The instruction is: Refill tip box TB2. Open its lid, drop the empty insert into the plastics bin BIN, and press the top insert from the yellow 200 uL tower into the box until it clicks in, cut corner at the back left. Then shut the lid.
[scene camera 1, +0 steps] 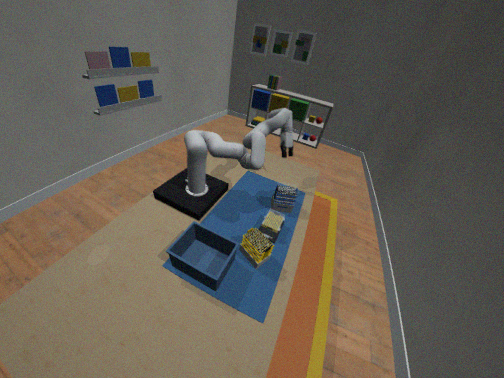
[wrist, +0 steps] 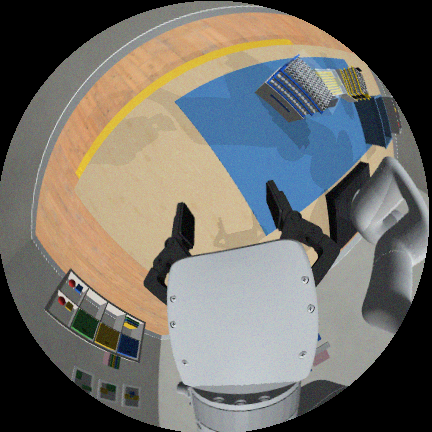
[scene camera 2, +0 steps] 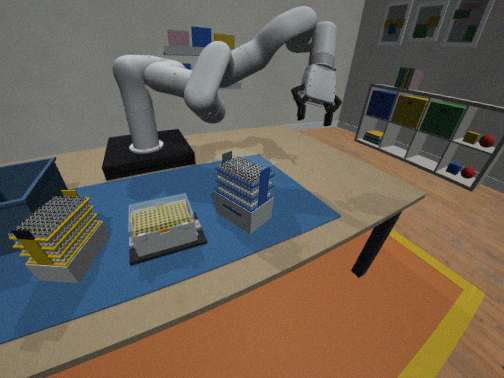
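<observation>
My gripper (scene camera 1: 287,153) (scene camera 2: 314,120) (wrist: 226,199) is open and empty, high above the far right part of the table, beyond the blue tower. The tip box TB2 (scene camera 1: 272,225) (scene camera 2: 165,237) (wrist: 330,81) stands on a dark base plate between the two towers. A clear lid shows over its yellow insert in scene camera 2 and looks shut. The yellow tower (scene camera 1: 257,246) (scene camera 2: 62,225) (wrist: 355,83) holds several stacked tip inserts on a grey base. The bin BIN (scene camera 1: 192,271) (scene camera 2: 46,182) is a dark blue open box beside it. The cut corner of the top insert is too small to tell.
The blue tower (scene camera 1: 285,198) (scene camera 2: 244,197) (wrist: 296,89) of stacked inserts stands on the other side of the tip box, nearest my gripper. The towers, box and bin stand on a blue mat (scene camera 1: 240,295) (scene camera 2: 300,215) (wrist: 240,145). The arm's black base (scene camera 1: 170,194) (scene camera 2: 120,161) stands behind the mat.
</observation>
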